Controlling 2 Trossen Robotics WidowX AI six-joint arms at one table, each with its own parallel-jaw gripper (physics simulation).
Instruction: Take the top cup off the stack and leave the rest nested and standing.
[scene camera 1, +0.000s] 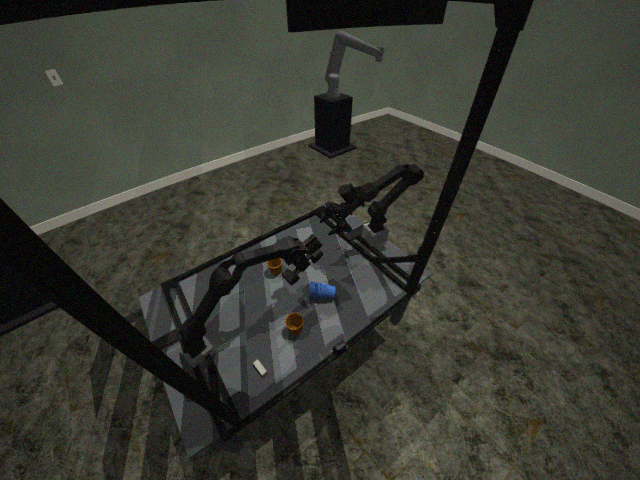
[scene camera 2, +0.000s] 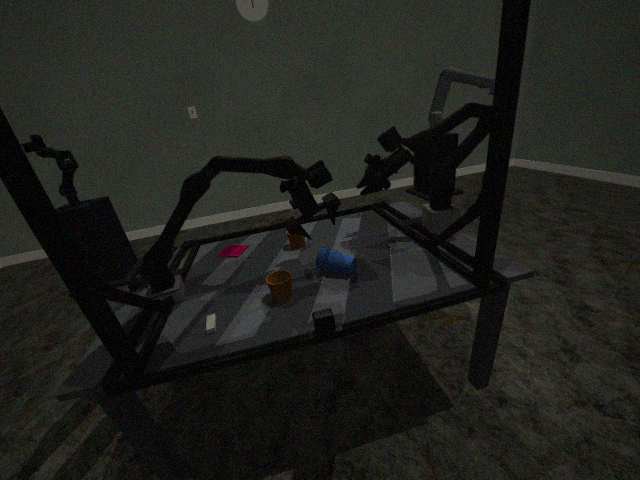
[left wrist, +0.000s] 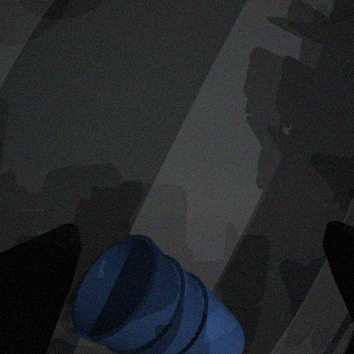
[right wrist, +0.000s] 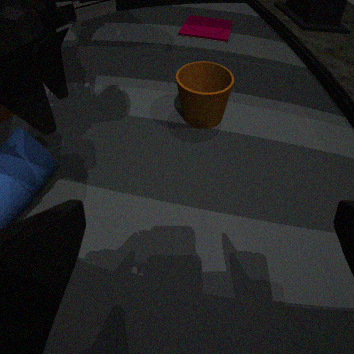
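Seen in the pictures: left gripper, fingertip midpoint: (scene camera 1: 306, 270) (scene camera 2: 322, 231) (left wrist: 205, 237) (right wrist: 58, 112); right gripper, fingertip midpoint: (scene camera 1: 323, 228) (scene camera 2: 358, 191) (right wrist: 215, 214); left arm's base, link origin: (scene camera 1: 195, 347) (scene camera 2: 163, 285); right arm's base, link origin: (scene camera 1: 376, 227) (scene camera 2: 440, 207).
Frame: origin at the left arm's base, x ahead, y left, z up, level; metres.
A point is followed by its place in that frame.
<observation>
A nested stack of blue cups (scene camera 1: 322, 292) {y -0.219, x 0.506, z 0.017 m} (scene camera 2: 336, 261) {y -0.228, x 0.509, z 0.011 m} (left wrist: 170, 300) (right wrist: 20, 175) lies on its side on the table, its open mouth toward the left in both scene views. In the left wrist view two dark rim lines show behind the mouth. My left gripper (scene camera 1: 305, 267) {y -0.110, x 0.526, z 0.066 m} (scene camera 2: 321, 230) {y -0.110, x 0.526, z 0.066 m} (left wrist: 205, 237) {y -0.110, x 0.526, z 0.066 m} is open and empty, above the table and up-left of the stack in the scene views. My right gripper (scene camera 1: 326, 225) {y -0.054, x 0.713, z 0.153 m} (scene camera 2: 360, 189) {y -0.054, x 0.713, z 0.153 m} (right wrist: 215, 214) {y -0.054, x 0.713, z 0.153 m} is open and empty, raised near the table's far right corner, apart from the stack.
One orange cup (scene camera 1: 274, 266) {y 0.087, x 0.495, z -0.034 m} (scene camera 2: 296, 240) {y 0.034, x 0.473, z -0.003 m} (right wrist: 204, 100) {y 0.050, x 0.516, z 0.013 m} stands behind the left gripper. Another orange cup (scene camera 1: 294, 323) {y -0.204, x 0.339, z -0.038 m} (scene camera 2: 279, 286) {y -0.255, x 0.317, z 0.014 m} stands nearer the front. A white block (scene camera 1: 259, 367) {y -0.233, x 0.120, z -0.030 m} (scene camera 2: 210, 323) {y -0.240, x 0.121, z -0.030 m} lies front left, a magenta pad (scene camera 2: 233, 251) {y 0.183, x 0.243, z -0.034 m} (right wrist: 206, 28) {y 0.192, x 0.256, z -0.034 m} back left. Dark frame posts rise at the table's ends.
</observation>
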